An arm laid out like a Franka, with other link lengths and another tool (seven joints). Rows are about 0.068 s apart.
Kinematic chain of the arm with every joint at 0, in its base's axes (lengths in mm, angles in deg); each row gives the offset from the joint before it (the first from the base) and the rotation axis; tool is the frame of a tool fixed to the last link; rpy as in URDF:
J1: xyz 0 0 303 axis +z
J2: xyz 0 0 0 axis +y
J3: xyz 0 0 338.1 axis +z
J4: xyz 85 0 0 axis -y
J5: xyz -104.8 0 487.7 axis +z
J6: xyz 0 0 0 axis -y
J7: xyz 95 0 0 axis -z
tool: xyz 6 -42 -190.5 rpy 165.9 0 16.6
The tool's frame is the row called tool.
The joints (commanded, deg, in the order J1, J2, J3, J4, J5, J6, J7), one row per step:
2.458 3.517 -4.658 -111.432 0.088 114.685 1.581
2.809 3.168 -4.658 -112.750 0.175 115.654 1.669
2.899 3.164 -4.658 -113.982 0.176 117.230 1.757
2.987 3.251 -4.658 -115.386 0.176 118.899 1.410
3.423 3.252 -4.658 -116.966 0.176 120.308 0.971
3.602 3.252 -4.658 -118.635 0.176 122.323 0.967
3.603 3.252 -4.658 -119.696 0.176 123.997 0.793
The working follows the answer.
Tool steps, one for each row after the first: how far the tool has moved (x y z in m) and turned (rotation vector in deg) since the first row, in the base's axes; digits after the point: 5 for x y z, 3 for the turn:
-0.00365 0.00447 -0.00767 0.105 -0.003 0.222
-0.00514 0.00553 -0.01741 0.093 -0.351 0.221
-0.00722 0.00660 -0.02974 0.078 -0.528 0.653
-0.01111 0.01185 -0.04318 0.084 -0.354 1.523
-0.01450 0.01395 -0.05631 0.070 -0.700 1.703
-0.01555 0.01394 -0.06387 0.045 -1.312 1.877

Tool pose at each row, in the base's axes (x y z in m, rotation vector in deg; rounded; the steps above come from the unrounded poses):
0.68880 -0.06818 0.33388 164.774 18.522 1.879
0.68515 -0.06372 0.32622 164.844 18.848 1.941
0.68366 -0.06265 0.31647 164.794 18.780 2.439
0.68158 -0.06158 0.30415 164.691 19.366 2.768
0.67769 -0.05633 0.29070 164.573 20.651 2.677
0.67430 -0.05423 0.27757 164.489 20.842 3.203
0.67325 -0.05424 0.27001 164.362 20.972 4.108

